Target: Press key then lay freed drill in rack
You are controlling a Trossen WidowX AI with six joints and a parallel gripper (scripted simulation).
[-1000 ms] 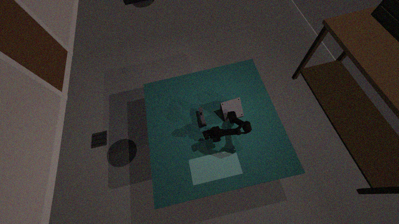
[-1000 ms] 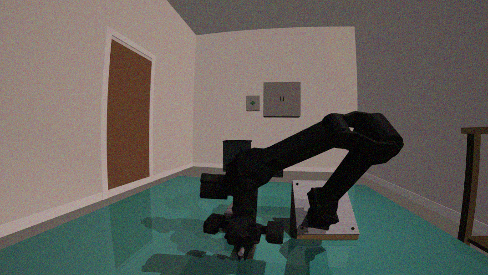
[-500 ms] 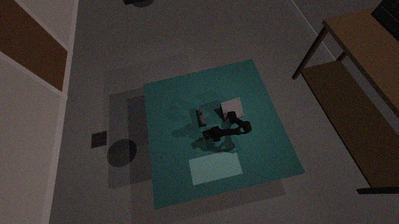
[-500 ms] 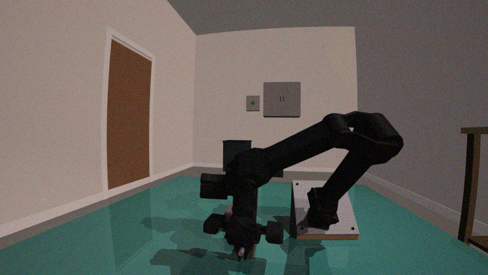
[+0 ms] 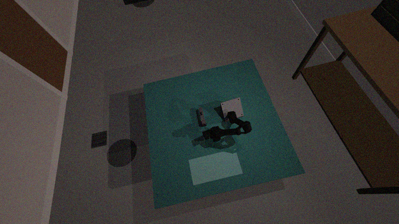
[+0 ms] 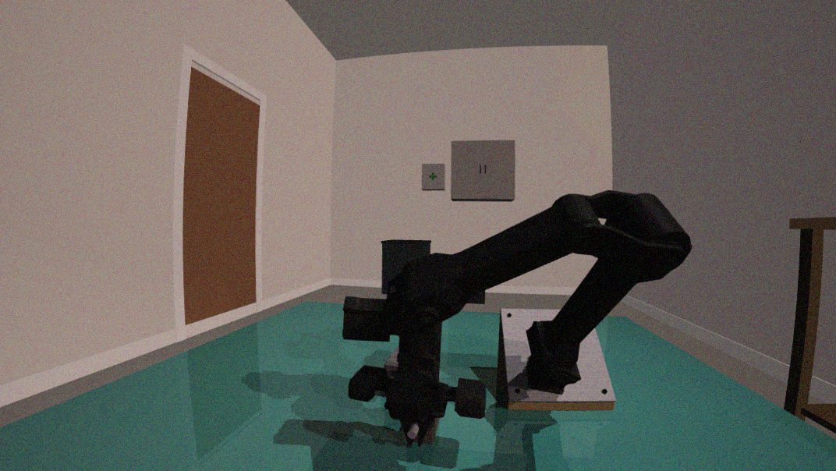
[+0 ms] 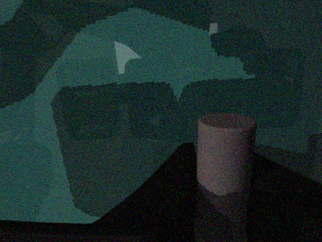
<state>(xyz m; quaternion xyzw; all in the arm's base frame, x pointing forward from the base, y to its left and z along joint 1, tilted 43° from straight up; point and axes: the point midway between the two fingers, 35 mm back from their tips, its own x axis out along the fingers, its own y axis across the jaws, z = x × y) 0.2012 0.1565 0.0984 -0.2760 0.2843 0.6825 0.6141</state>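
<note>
The drill is 4 cm to the right of my gripper tip and 3 cm above it. From my gripper tip the other things lie so: brown rack 5 cm to the right, 1 cm above; grey block 8 cm ahead, 22 cm to the right, 3 cm above.
</note>
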